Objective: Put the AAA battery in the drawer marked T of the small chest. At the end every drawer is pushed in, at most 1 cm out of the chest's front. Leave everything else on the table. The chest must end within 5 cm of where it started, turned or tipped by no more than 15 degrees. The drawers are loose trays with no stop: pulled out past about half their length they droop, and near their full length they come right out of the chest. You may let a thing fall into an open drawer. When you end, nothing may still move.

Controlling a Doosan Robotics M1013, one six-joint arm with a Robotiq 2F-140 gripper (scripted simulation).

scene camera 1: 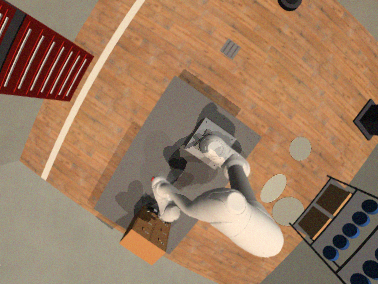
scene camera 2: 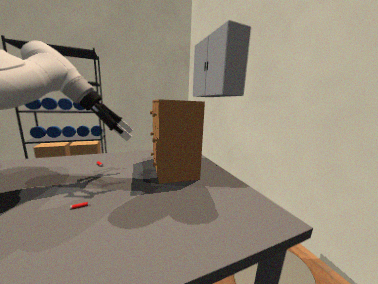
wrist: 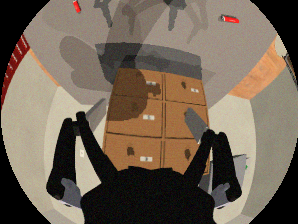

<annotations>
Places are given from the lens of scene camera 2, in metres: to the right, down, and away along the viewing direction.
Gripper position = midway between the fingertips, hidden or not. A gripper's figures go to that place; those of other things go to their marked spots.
gripper (scene camera 2: 130, 134): -0.25, -0.03, 0.67
small wooden chest (scene camera 2: 181, 123): -0.03, -0.07, 0.62
</annotations>
